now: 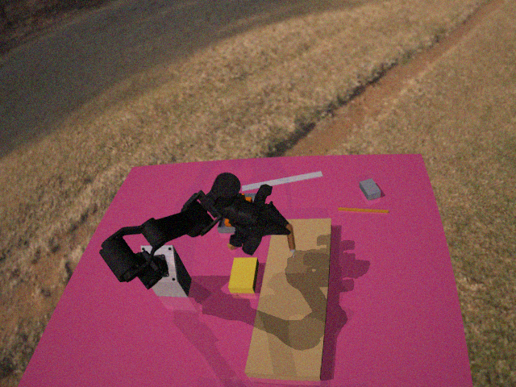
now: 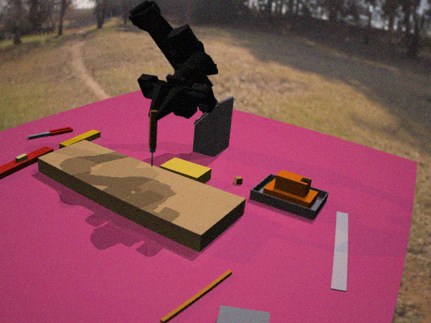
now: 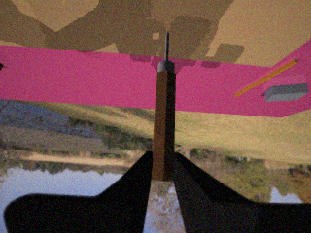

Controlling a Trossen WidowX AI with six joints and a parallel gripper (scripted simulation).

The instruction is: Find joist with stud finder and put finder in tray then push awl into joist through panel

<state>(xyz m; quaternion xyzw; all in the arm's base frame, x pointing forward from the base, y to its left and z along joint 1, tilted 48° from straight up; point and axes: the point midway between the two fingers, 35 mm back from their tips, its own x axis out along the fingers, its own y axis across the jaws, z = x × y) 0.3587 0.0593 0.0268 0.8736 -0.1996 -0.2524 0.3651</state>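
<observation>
The awl is 6 cm below my gripper tip. Round my gripper tip: small tan cube: 20 cm behind, 19 cm below, 14 cm to the left; orange stud finder: 30 cm to the left, 17 cm behind, 15 cm below; orange rod: 24 cm ahead, 22 cm to the left, 19 cm below.
</observation>
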